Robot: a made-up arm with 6 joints.
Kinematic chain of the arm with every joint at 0, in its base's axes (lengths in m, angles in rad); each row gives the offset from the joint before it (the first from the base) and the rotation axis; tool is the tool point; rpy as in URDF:
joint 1: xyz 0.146 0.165 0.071 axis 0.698 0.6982 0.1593
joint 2: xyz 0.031 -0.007 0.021 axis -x
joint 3: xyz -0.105 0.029 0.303 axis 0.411 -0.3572 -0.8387
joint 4: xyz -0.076 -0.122 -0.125 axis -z
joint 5: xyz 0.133 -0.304 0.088 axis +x
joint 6: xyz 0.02 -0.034 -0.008 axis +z
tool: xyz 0.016 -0.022 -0.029 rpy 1.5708 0 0
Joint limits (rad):
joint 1: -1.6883..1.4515
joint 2: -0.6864..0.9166
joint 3: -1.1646..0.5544
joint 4: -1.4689..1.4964
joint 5: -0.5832..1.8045
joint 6: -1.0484..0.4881
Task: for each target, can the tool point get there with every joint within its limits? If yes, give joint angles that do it. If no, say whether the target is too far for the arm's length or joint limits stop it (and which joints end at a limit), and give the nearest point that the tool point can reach.
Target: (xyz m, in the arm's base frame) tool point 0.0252 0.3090 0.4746
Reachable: yes | joints -0.9437 0.6540 -0.1831 -0.3236 0.6247 -0.1781
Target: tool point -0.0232 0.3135 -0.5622
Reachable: no: joint limits stop it (at a limit: joint 1, joint 2, joint 4, joint 5, joint 6) | nearest point -0.1860 0.1679 -0.4454 | short by 0.248 m
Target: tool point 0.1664 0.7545 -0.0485
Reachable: no: joint limits stop it (at a limit: joint 1, joint 2, joint 3, joint 5, joint 6) | nearest point -0.0015 0.7353 0.0950 | short by 0.222 m
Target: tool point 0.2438 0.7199 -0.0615
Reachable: no: joint limits stop it (at a limit: joint 1, joint 2, joint 3, joint 4, joint 5) | nearest point 0.1941 0.5616 0.1153 | short by 0.242 m
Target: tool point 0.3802 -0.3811 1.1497
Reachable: no: too far | nearest point 0.2860 -0.1638 0.7189 | short by 0.492 m
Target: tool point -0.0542 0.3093 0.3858
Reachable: yes | joints -1.2181 0.4901 -0.0037 -0.4686 0.9579 -0.8829
